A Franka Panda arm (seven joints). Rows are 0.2 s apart.
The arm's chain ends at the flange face. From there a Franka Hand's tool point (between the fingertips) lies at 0.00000 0.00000 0.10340 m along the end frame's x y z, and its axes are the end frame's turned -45 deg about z.
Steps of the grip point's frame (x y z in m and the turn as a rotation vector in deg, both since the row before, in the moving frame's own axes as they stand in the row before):
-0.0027, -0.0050, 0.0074, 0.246, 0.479, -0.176
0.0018, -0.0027, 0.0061, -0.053, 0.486, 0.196
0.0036, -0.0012, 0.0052, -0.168, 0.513, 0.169
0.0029, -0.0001, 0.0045, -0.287, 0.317, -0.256
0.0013, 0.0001, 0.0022, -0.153, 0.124, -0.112
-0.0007, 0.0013, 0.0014, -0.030, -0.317, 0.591
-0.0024, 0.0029, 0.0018, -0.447, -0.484, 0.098
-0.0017, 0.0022, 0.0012, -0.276, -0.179, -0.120
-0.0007, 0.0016, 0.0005, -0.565, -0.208, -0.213
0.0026, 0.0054, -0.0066, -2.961, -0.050, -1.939
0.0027, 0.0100, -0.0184, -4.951, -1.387, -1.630
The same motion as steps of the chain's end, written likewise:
-0.0057, -0.0007, 0.0074, 0.513, 0.165, -0.176
-0.0013, -0.0026, 0.0061, 0.306, 0.381, 0.196
0.0008, -0.0030, 0.0052, 0.244, 0.482, 0.169
0.0012, -0.0021, 0.0045, 0.021, 0.427, -0.256
0.0006, -0.0009, 0.0022, -0.021, 0.196, -0.112
0.0008, 0.0010, 0.0014, -0.245, -0.203, 0.591
0.0004, 0.0026, 0.0018, -0.658, -0.026, 0.098
0.0002, 0.0022, 0.0012, -0.322, 0.069, -0.120
0.0002, 0.0006, 0.0005, -0.547, 0.252, -0.213
0.0019, -0.0018, -0.0065, -2.129, 2.058, -1.939
0.0043, -0.0028, -0.0180, -4.482, 2.520, -1.630

